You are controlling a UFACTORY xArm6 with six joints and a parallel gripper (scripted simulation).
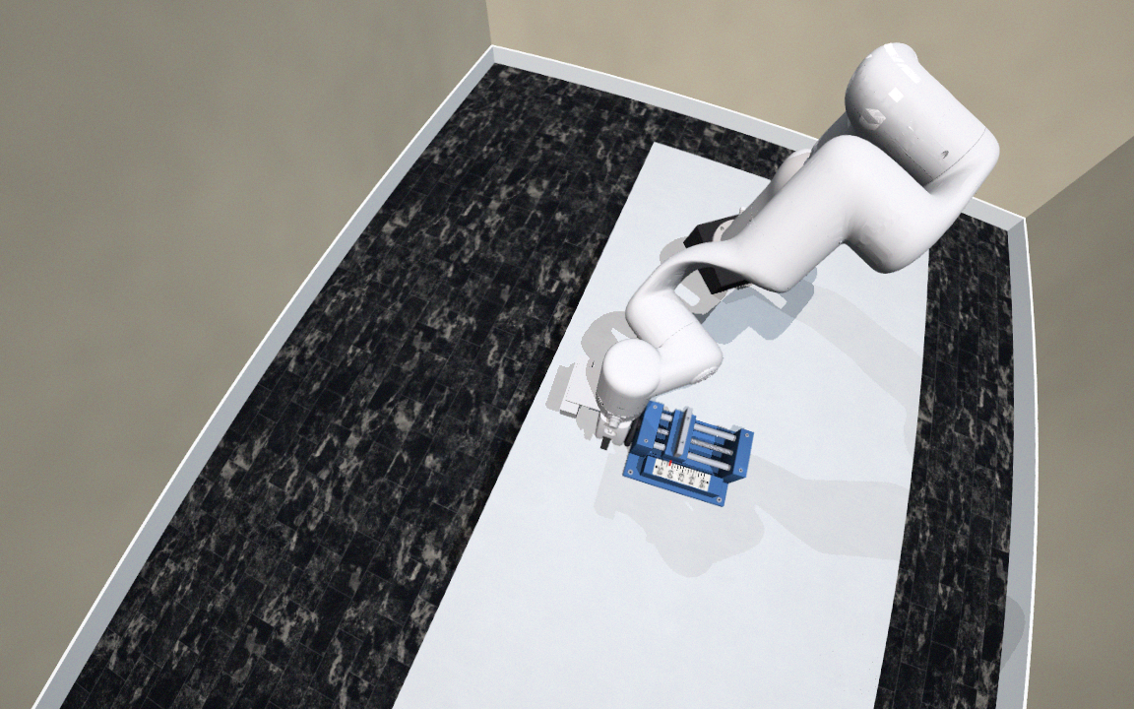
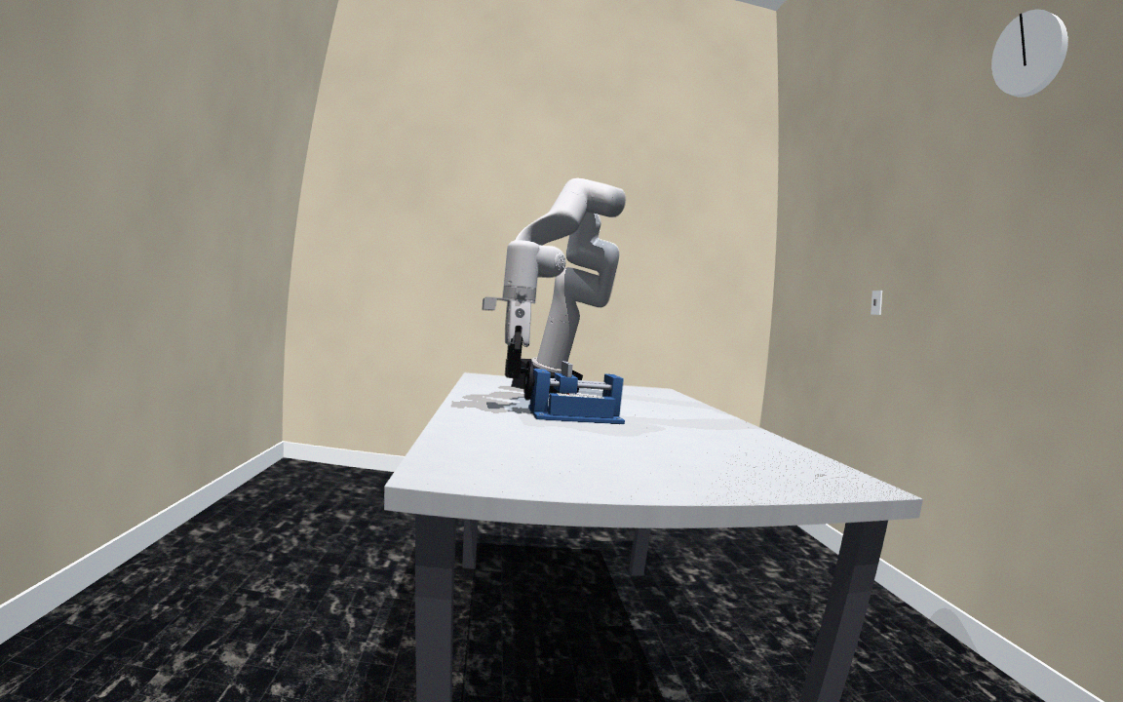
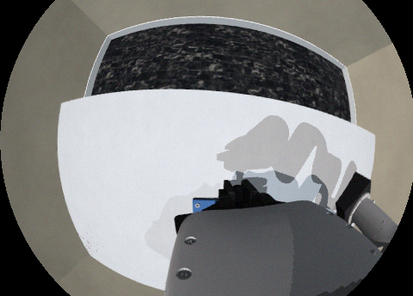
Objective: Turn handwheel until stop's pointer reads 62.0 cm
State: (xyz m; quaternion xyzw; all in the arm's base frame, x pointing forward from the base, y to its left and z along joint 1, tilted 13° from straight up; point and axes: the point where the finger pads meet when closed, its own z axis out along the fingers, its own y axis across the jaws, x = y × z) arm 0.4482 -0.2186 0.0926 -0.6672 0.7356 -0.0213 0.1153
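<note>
The handwheel lies 2 cm to the left of my hand and 1 cm below it. The rest, counted from my hand: stop: 13 cm to the left, 1 cm below.
</note>
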